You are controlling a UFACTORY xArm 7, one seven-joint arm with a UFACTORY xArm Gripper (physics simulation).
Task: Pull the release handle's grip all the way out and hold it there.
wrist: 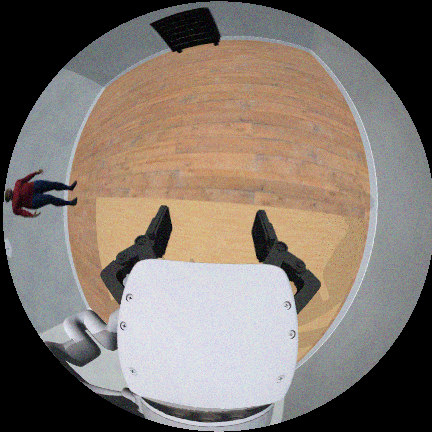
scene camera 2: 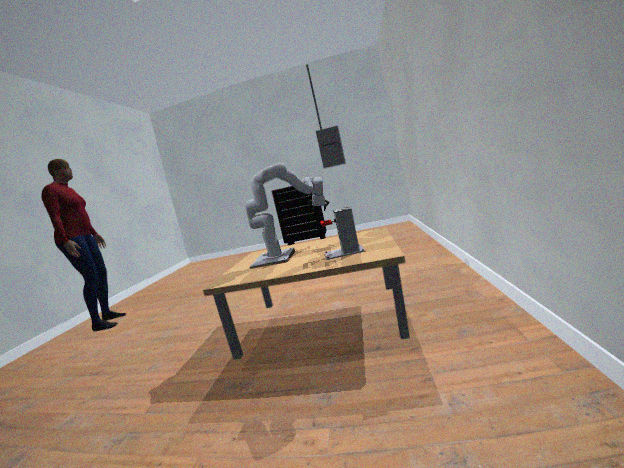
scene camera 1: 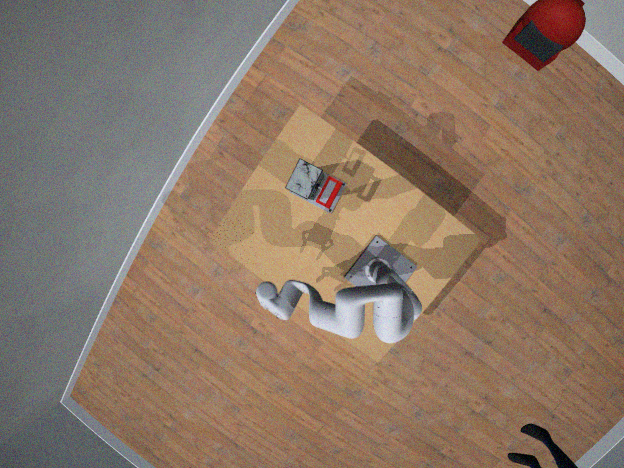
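Observation:
The release handle's red rectangular grip [scene camera 1: 336,194] [scene camera 2: 326,222] stands out from the side of an upright grey housing [scene camera 1: 304,177] [scene camera 2: 346,231] on the table. How far it is pulled out I cannot tell. The grip does not show in the wrist view. My gripper [scene camera 2: 326,205] [wrist: 211,218] is open and empty, its dark fingers wide apart above the tabletop. In the overhead view the arm's end hides it, near the table's edge and well apart from the grip.
The arm's grey base plate [scene camera 1: 377,245] [scene camera 2: 262,262] is on the wooden table [scene camera 1: 297,125] [scene camera 2: 302,277] [wrist: 200,230]. A black rack cabinet [scene camera 2: 297,216] [wrist: 190,31] and a hanging grey box [scene camera 2: 330,146] are behind. A person [scene camera 2: 68,211] [wrist: 25,196] stands away from the table.

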